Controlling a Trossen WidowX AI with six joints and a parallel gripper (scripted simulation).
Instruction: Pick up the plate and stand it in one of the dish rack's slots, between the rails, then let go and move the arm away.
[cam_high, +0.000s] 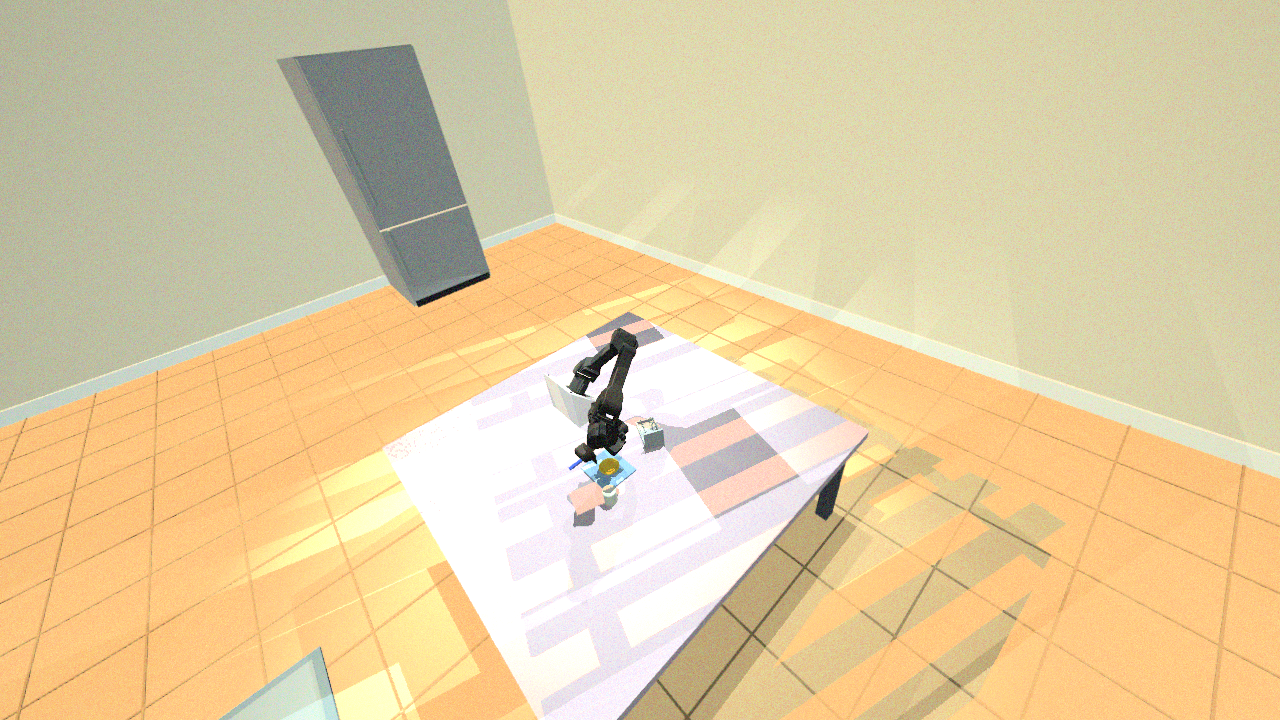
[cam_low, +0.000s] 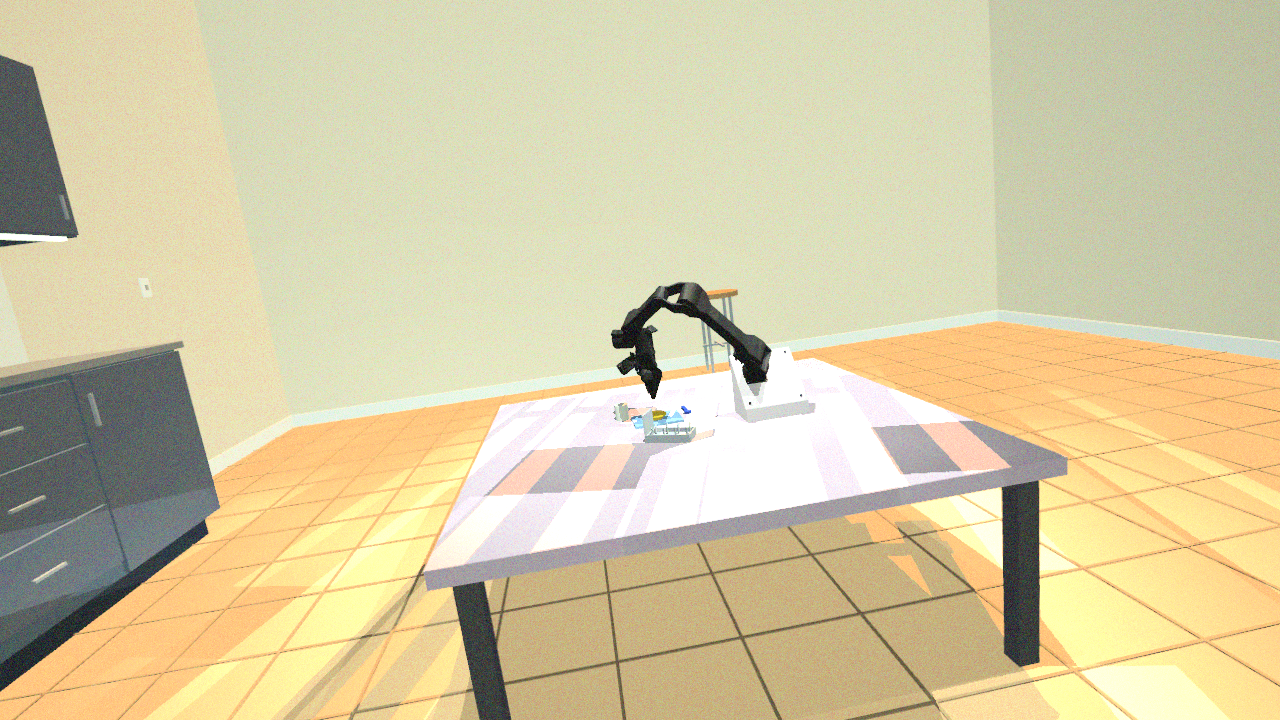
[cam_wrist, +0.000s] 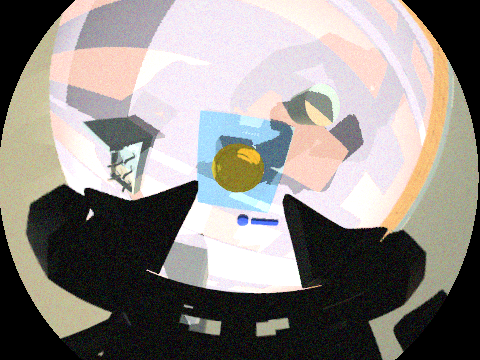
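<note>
The yellow plate lies 6 cm below my gripper tip and 1 cm to the left of it. Also, from my gripper tip: dish rack (21 cm to the left, 5 cm below, 2 cm behind); then pale cup (10 cm ahead, 7 cm to the right, 5 cm below); then light blue mat (7 cm below, 1 cm behind).
</note>
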